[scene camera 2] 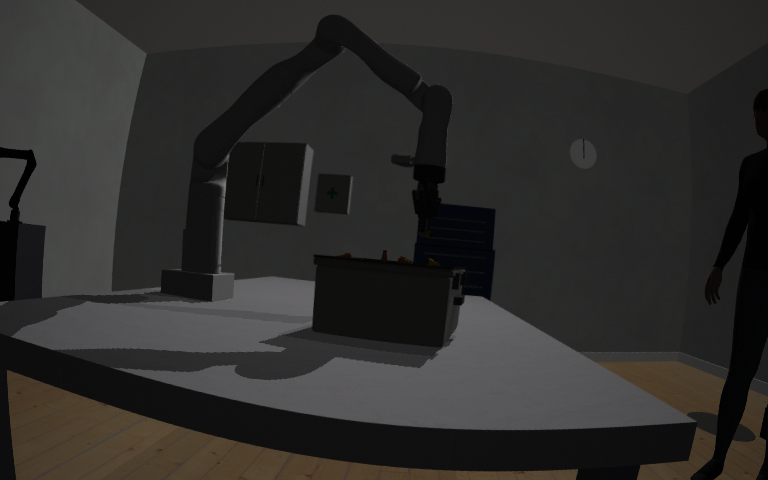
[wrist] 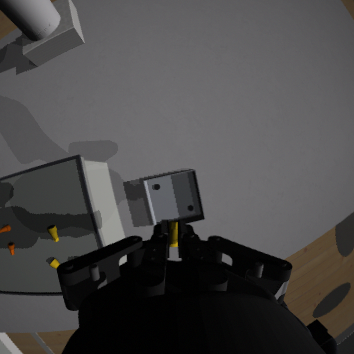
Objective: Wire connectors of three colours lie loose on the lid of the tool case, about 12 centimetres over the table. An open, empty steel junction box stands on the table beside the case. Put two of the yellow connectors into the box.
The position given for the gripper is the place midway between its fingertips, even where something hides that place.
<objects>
gripper: scene camera 2 423, 235; wrist 172, 228
</objects>
